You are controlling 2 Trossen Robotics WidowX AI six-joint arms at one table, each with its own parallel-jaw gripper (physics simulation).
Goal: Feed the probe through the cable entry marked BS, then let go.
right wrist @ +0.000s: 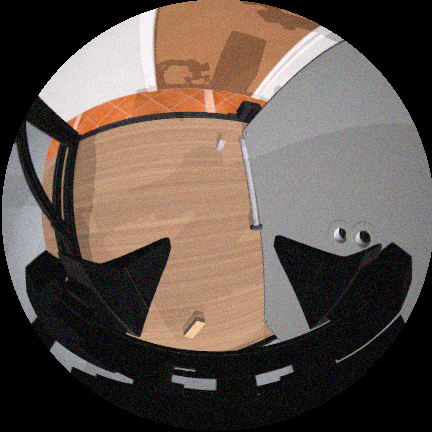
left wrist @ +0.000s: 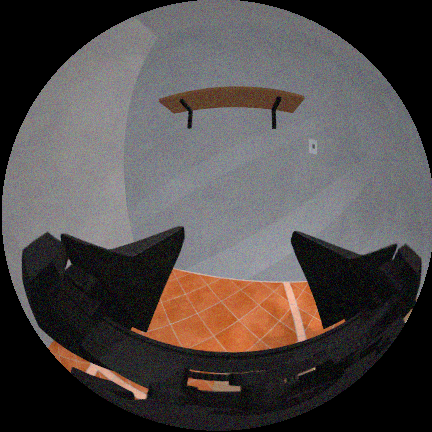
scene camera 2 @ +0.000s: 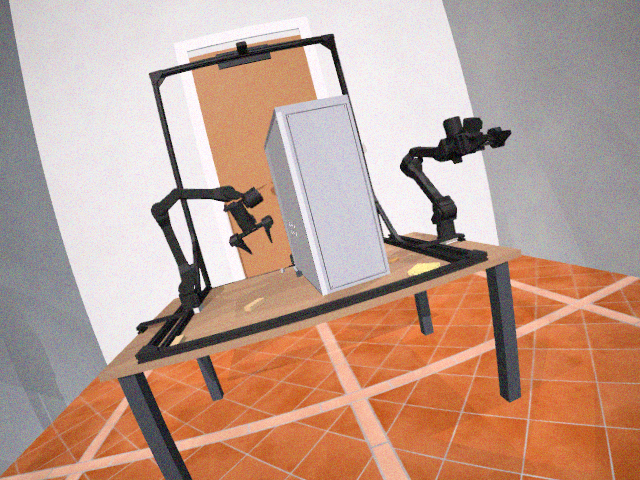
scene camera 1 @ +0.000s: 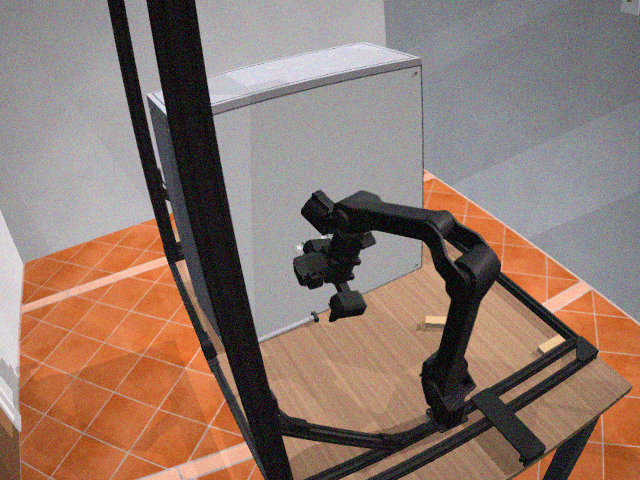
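Where they show: left gripper, fingertip midpoint: [left wrist: 239, 234] [scene camera 2: 499, 133]; right gripper, fingertip midpoint: [right wrist: 222, 242] [scene camera 2: 262, 248] [scene camera 1: 322, 304]; left arm's base at its link origin: [scene camera 2: 447, 236]; right arm's base at its link origin: [scene camera 2: 192, 306] [scene camera 1: 446, 416].
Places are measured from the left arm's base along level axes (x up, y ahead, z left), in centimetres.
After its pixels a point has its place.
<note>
The probe, a pale grey rod with a dark collar [scene camera 1: 289, 328] @(x -0.6, y 56.8, z -26.5 cm) [right wrist: 251, 180] @(x -0.4, y 56.0, z -29.2 cm), lies on the table along the foot of the tall grey cabinet [scene camera 1: 330, 155] @(x 37.7, y 55.3, z -10.9 cm) [scene camera 2: 336, 196] [right wrist: 325, 190] @(x 14.3, y 54.9, z -25.3 cm). My right gripper [scene camera 2: 260, 247] @(x 12.6, y 67.9, z -22.7 cm) [right wrist: 222, 242] @(x 12.6, y 67.9, z -22.7 cm) is open and empty, above the table beside the cabinet's panel; the rod lies beyond its fingertips in the right wrist view. Two round cable entries [right wrist: 340, 234] [right wrist: 363, 237] show in the panel behind its right-hand finger; the marking BS is not readable. My left gripper [left wrist: 239, 234] @(x 32.3, y -1.0, z 35.0 cm) [scene camera 2: 504, 135] @(x 32.3, y -1.0, z 35.0 cm) is open and empty, raised beyond the cabinet, facing a wall.
A wooden block [scene camera 1: 435, 321] @(x -0.4, y 75.6, z 1.9 cm) [scene camera 2: 253, 303] @(x -0.4, y 76.4, z 4.4 cm) [right wrist: 195, 327] @(x -0.4, y 75.5, z 2.5 cm) lies near the right arm, and another block [scene camera 1: 552, 344] @(x -0.5, y 99.4, z 18.2 cm) by the frame corner. A small white piece [right wrist: 221, 145] @(x -0.2, y 61.1, z -37.1 cm) lies near the rod. A yellow piece [scene camera 2: 423, 268] @(x -0.9, y 26.4, z 23.3 cm) lies on the cabinet's other side. Black frame posts [scene camera 1: 206, 206] @(x 58.6, y 96.8, z -49.0 cm) rise from the table.
</note>
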